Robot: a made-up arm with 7 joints.
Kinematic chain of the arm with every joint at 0, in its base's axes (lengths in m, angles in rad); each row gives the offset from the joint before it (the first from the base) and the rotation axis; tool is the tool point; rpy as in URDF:
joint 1: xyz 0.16 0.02 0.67 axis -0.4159 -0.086 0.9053
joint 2: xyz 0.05 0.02 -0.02 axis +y
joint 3: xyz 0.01 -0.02 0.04 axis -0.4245 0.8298 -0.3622
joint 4: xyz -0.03 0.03 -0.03 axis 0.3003 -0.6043 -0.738
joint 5: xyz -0.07 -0.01 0 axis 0.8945 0.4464 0.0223
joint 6: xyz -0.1 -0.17 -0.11 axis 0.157 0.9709 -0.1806
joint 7: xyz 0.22 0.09 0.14 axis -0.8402 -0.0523 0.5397
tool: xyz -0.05 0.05 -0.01 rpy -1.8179 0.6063 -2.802
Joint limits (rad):
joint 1: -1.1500..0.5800
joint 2: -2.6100..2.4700
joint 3: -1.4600..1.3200
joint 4: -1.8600..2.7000
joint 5: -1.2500..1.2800
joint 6: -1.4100..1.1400
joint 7: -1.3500..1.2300
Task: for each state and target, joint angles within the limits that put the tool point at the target. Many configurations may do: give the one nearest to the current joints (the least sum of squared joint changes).
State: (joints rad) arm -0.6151 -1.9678 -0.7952 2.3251 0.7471 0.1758 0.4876
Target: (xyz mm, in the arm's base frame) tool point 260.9 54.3 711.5
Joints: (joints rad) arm -0.6086 -1.9124 -0.8248 2.2598 0.6985 -0.2027 0.7433
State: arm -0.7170 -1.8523 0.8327 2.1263 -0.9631 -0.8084 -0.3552
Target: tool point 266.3 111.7 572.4
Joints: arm -0.6809 -2.2690 0.3370 1.8750 -0.3642 -0.2153 -0.9066
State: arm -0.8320 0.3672 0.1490 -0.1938 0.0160 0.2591 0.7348
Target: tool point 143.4 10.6 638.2
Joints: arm -0.9585 0.4367 0.2600 -0.0112 0.4509 0.0967 0.4698
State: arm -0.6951 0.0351 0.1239 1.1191 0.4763 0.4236 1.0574
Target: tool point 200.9 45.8 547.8
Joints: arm -0.7798 0.2320 0.0880 1.0242 0.7904 0.2568 0.9432
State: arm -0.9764 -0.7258 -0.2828 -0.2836 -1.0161 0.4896 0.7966
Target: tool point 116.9 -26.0 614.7
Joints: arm -1.0040 -0.9010 -0.4558 0.3182 -0.7686 0.2684 0.8585
